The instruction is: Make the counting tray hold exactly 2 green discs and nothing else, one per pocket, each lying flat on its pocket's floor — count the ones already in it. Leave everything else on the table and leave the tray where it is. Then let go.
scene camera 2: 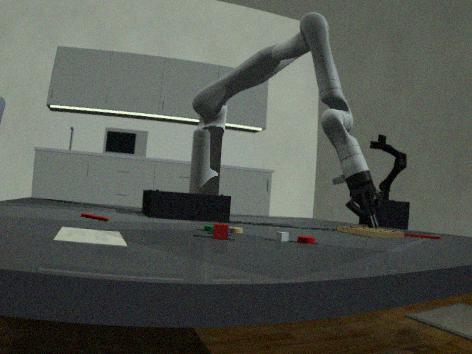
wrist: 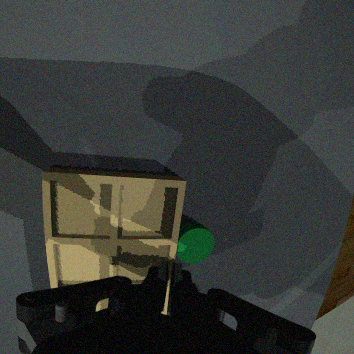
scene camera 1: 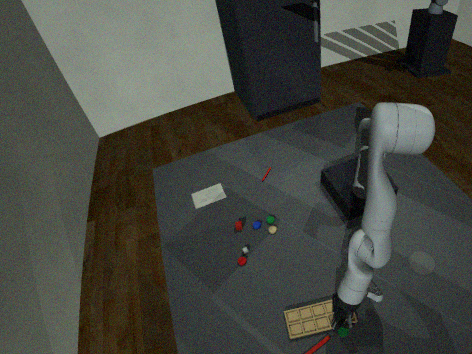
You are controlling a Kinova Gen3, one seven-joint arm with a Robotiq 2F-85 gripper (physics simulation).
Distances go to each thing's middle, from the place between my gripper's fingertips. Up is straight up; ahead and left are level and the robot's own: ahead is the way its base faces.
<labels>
Now: hand 4 cm to the left of the tan counting tray point(scene camera 1: 315, 318), 4 cm short of it and 1 cm above it. From my hand the other things lie so: paper sheet point(scene camera 2: 67, 234): 66 cm to the right, 39 cm ahead, 1 cm below.
</labels>
